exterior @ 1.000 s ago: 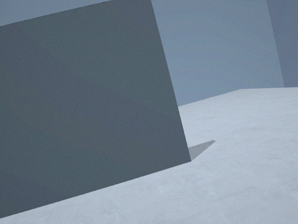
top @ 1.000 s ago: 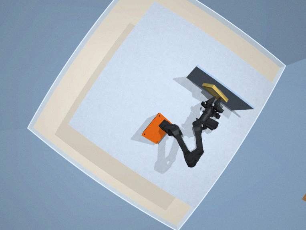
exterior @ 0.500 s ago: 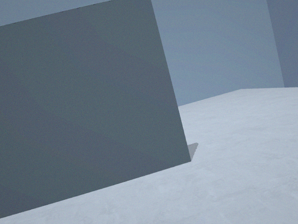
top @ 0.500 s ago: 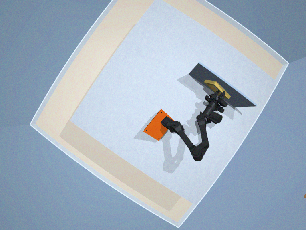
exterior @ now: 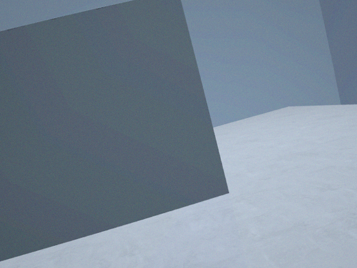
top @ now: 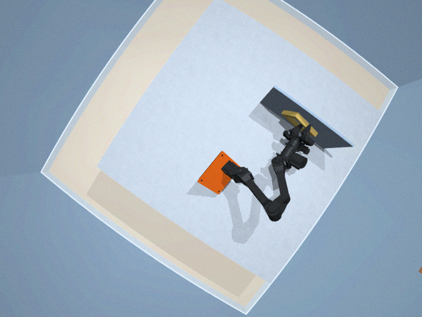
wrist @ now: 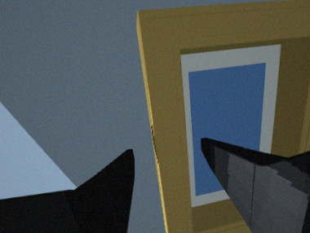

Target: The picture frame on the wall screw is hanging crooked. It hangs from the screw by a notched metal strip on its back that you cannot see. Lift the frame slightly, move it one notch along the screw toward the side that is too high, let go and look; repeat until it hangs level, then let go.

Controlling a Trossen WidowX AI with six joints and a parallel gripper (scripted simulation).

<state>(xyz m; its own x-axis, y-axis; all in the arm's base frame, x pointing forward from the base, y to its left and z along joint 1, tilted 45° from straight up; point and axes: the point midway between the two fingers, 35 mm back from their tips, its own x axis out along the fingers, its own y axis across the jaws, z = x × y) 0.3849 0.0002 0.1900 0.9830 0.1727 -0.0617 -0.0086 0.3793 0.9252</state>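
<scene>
My gripper tip is now 20 mm to the right of the picture frame and 50 mm above it. Round my gripper tip: grey wall panel 10 mm ahead, 10 mm to the left, 60 mm below.
</scene>
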